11 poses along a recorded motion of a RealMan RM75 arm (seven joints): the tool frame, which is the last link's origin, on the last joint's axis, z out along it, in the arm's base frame.
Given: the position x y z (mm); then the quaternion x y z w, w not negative.
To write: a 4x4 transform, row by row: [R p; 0 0 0 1], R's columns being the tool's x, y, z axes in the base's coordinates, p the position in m. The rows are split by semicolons. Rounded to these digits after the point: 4 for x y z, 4 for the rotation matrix.
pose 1, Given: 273.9, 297.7, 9.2, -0.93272, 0.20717, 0.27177, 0.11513
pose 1, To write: 0.7664, -0.4490, -0.4593, 0.2739; -0.3239, -0.8877, 0.3274, 0.2977; -0.5547, -0.1022, -0.8258, 0.0092; 0, 0, 0, 1
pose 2, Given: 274.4, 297.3, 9.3, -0.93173, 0.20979, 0.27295, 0.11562
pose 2, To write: 0.7630, -0.4541, -0.4601, 0.2744; -0.3278, -0.8852, 0.3300, 0.2973; -0.5571, -0.1009, -0.8243, 0.0093; 0, 0, 0, 1
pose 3, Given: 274.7, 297.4, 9.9, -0.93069, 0.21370, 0.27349, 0.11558
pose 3, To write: 0.7591, -0.4610, -0.4597, 0.2747; -0.3346, -0.8819, 0.3320, 0.2974; -0.5585, -0.0982, -0.8237, 0.0099; 0, 0, 0, 1
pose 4, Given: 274.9, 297.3, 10.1, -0.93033, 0.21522, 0.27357, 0.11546
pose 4, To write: 0.7577, -0.4636, -0.4593, 0.2749; -0.3373, -0.8807, 0.3326, 0.2973; -0.5587, -0.0971, -0.8237, 0.0101; 0, 0, 0, 1
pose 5, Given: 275.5, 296.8, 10.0, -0.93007, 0.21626, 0.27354, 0.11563
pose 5, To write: 0.7568, -0.4655, -0.4588, 0.2755; -0.3390, -0.8797, 0.3334, 0.2968; -0.5588, -0.0968, -0.8236, 0.0100; 0, 0, 0, 1
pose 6, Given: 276.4, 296.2, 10.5, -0.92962, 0.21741, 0.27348, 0.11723
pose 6, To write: 0.7559, -0.4683, -0.4575, 0.2764; -0.3401, -0.8780, 0.3369, 0.2962; -0.5594, -0.0990, -0.8229, 0.0105; 0, 0, 0, 1
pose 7, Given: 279.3, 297.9, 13.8, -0.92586, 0.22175, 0.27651, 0.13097
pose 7, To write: 0.7487, -0.4830, -0.4539, 0.2793; -0.3382, -0.8673, 0.3652, 0.2979; -0.5701, -0.1199, -0.8128, 0.0138; 0, 0, 0, 1
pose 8, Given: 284.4, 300.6, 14.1, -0.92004, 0.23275, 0.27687, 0.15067
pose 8, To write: 0.7383, -0.5117, -0.4393, 0.2844; -0.3448, -0.8463, 0.4061, 0.3006; -0.5796, -0.1484, -0.8013, 0.0141; 0, 0, 0, 1
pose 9, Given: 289.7, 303.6, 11.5, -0.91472, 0.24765, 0.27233, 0.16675
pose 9, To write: 0.7290, -0.5439, -0.4156, 0.2897; -0.3622, -0.8217, 0.4399, 0.3036; -0.5808, -0.1702, -0.7961, 0.0115; 0, 0, 0, 1
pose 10, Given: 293.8, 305.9, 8.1, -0.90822, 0.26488, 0.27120, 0.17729
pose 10, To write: 0.7126, -0.5773, -0.3987, 0.2938; -0.3850, -0.7968, 0.4657, 0.3059; -0.5865, -0.1784, -0.7900, 0.0081; 0, 0, 0, 1
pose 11, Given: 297.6, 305.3, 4.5, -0.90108, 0.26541, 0.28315, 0.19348
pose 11, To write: 0.6988, -0.5879, -0.4076, 0.2976; -0.3687, -0.7842, 0.4990, 0.3053; -0.6130, -0.1984, -0.7648, 0.0045; 0, 0, 0, 1
